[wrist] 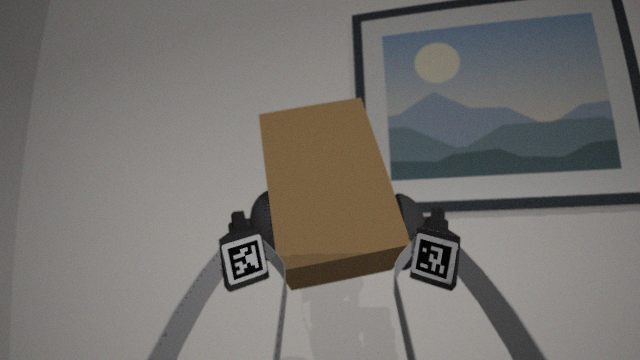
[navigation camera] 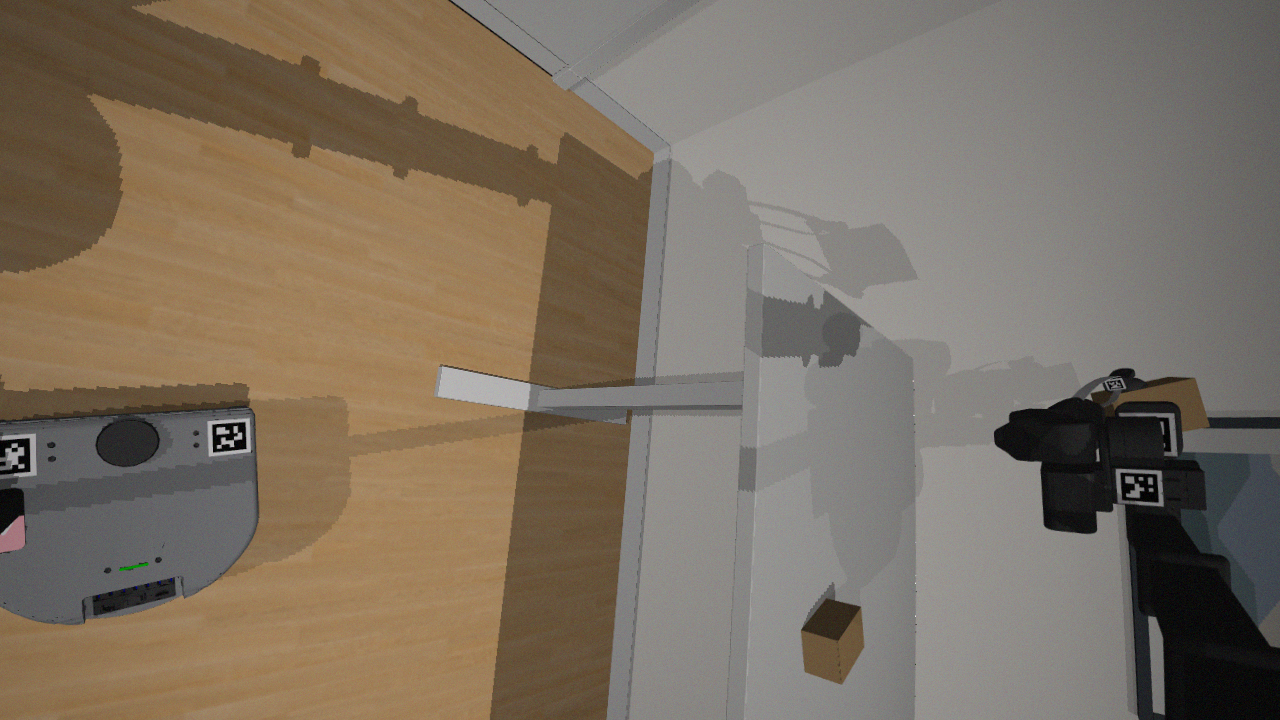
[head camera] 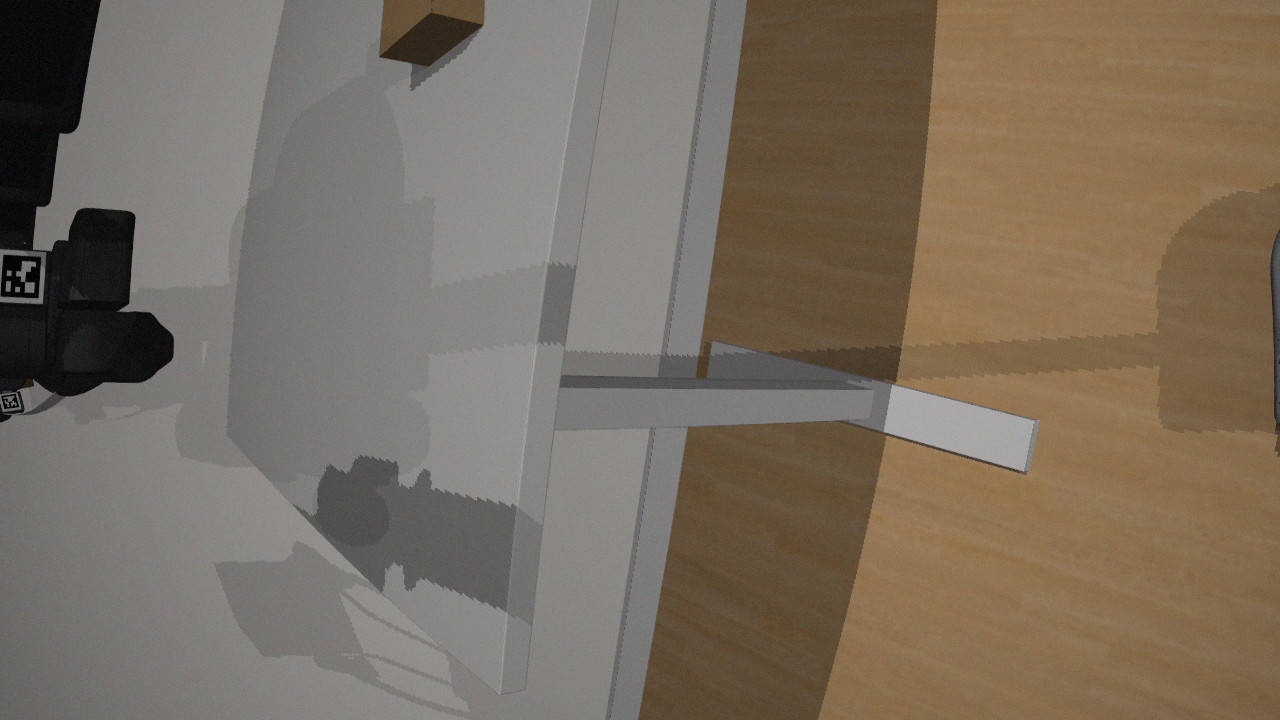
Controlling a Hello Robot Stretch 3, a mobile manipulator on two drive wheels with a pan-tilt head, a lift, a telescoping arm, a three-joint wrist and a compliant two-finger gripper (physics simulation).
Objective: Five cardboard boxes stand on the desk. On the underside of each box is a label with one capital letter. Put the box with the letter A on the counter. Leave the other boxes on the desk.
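Places are measured from the robot's base along level axes (x ahead, y left, z up), in metres.
Where they show: robot's base, origin of its link: [navigation camera: 129,440].
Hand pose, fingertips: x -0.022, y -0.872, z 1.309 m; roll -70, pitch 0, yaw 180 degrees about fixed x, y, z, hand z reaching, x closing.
Each offset is from my fingertips to the top centre of the thing. Level surfaces: height alone.
My gripper [navigation camera: 1141,407] [wrist: 335,217] is shut on a brown cardboard box {0.005 m ahead, 0.008 m left, 0.069 m up} [navigation camera: 1186,401] [wrist: 330,175], held in the air beyond the desk's far edge, near the wall. The box is tilted in the wrist view, a finger pad on each side. Its label does not show, so I cannot read its letter. One finger [head camera: 12,402] shows at the left edge of the head view. Another cardboard box {0.290 m back, 0.209 m left, 0.309 m down} [head camera: 429,28] [navigation camera: 832,642] stands on the white desk {0.359 m down} [head camera: 501,179] [navigation camera: 778,537]; its underside is hidden. The counter does not show.
A framed landscape picture [wrist: 500,135] hangs on the wall behind the held box. The desk's leg and foot [head camera: 962,428] [navigation camera: 487,387] reach out over the wooden floor. My base [navigation camera: 192,501] stands at the left of the navigation view. The black arm [navigation camera: 1208,617] extends at lower right.
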